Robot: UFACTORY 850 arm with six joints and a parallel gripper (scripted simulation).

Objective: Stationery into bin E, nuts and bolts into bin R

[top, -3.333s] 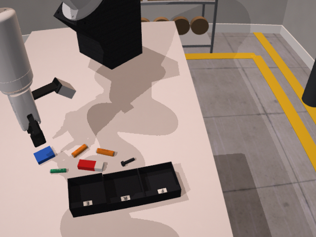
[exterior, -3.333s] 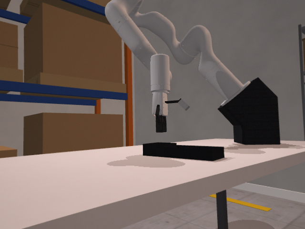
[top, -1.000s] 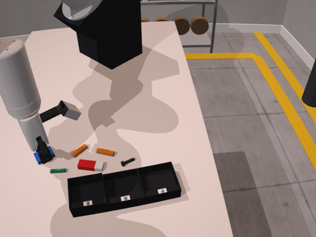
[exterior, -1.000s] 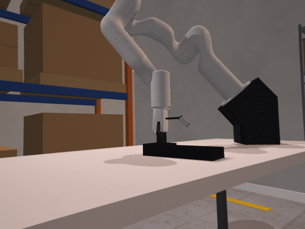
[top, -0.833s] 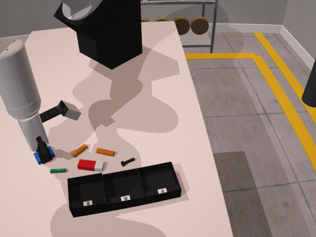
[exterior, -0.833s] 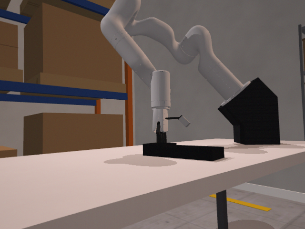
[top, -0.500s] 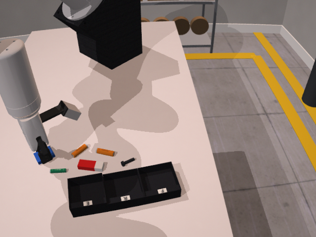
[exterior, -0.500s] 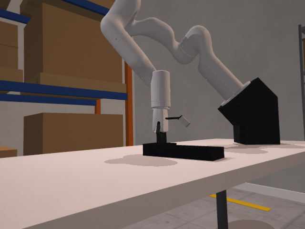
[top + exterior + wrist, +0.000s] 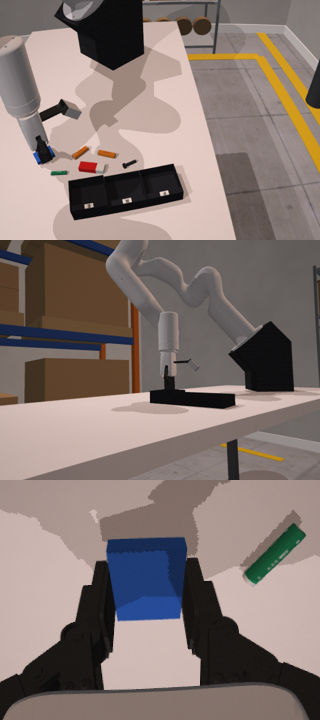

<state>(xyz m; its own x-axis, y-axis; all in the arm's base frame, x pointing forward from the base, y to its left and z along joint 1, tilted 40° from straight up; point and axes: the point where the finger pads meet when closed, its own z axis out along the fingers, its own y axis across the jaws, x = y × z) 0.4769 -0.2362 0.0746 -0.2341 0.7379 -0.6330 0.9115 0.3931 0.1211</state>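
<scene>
Now: hand 120 mm to the right of the eraser, 90 mm short of it and 20 mm above it. From my hand the other things lie so: blue block: 20 mm below; then green battery: 70 mm ahead, 30 mm to the left, 20 mm below; then orange marker: 160 mm to the left, 50 mm ahead, 20 mm below.
</scene>
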